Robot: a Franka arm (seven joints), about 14 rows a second.
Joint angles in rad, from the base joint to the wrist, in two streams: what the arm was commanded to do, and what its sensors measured. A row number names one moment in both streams.
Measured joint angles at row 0:
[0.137, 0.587, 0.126, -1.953, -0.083, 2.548, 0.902]
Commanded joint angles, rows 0 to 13:
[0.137, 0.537, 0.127, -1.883, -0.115, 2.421, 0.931]
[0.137, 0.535, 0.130, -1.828, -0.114, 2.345, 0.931]
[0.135, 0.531, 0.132, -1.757, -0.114, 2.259, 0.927]
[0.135, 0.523, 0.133, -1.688, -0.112, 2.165, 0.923]
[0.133, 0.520, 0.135, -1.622, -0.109, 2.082, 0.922]
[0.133, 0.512, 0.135, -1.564, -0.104, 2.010, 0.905]
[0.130, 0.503, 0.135, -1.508, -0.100, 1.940, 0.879]
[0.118, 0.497, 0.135, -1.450, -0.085, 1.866, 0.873]
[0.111, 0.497, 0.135, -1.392, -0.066, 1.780, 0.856]
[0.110, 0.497, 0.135, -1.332, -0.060, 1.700, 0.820]
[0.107, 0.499, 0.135, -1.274, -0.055, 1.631, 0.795]
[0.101, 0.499, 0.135, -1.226, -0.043, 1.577, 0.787]
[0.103, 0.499, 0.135, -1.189, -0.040, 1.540, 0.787]
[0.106, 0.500, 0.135, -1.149, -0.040, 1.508, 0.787]
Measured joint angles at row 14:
[0.108, 0.478, 0.127, -1.260, -0.063, 1.591, 0.811]
